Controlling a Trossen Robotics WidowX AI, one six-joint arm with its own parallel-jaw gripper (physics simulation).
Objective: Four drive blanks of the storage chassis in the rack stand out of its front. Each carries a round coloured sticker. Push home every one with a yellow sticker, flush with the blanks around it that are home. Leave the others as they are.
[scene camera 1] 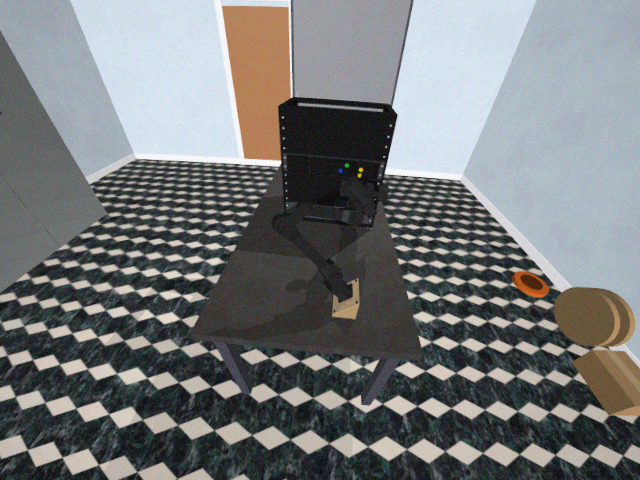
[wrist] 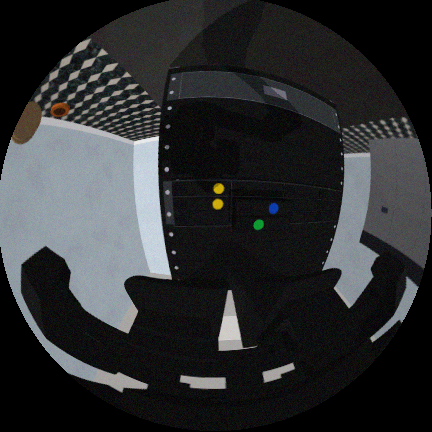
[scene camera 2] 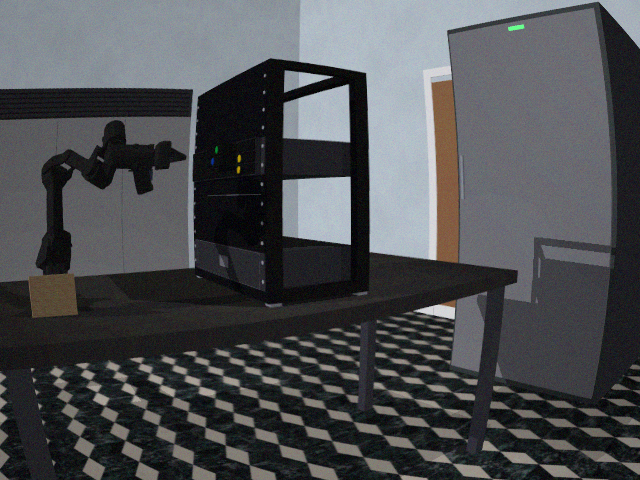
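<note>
The black rack (scene camera 1: 281, 133) (scene camera 2: 273, 217) (wrist: 167, 157) holds the storage chassis (scene camera 2: 315, 158). Two yellow stickers, an upper one (scene camera 1: 360, 169) (scene camera 2: 239, 158) (wrist: 217, 204) and a lower one (scene camera 1: 359, 175) (scene camera 2: 238, 169) (wrist: 218, 188), sit one above the other; the wrist view is upside down. A green sticker (scene camera 1: 346, 165) (scene camera 2: 216, 149) (wrist: 258, 224) and a blue sticker (scene camera 1: 340, 170) (scene camera 2: 212, 161) (wrist: 273, 208) lie left of them in scene camera 1. The dark blanks hide how far each stands out. My gripper (scene camera 2: 184, 156) is shut and empty, apart from the rack front.
The rack stands on a dark table (scene camera 1: 258, 294) (scene camera 2: 439, 276). The arm's base is at a light wooden block (scene camera 1: 347, 310) (scene camera 2: 53, 295). A grey cabinet (scene camera 2: 527, 180) stands behind. An orange ring (scene camera 1: 518, 290) (wrist: 53, 110) and round brown object (scene camera 1: 584, 317) are on the floor.
</note>
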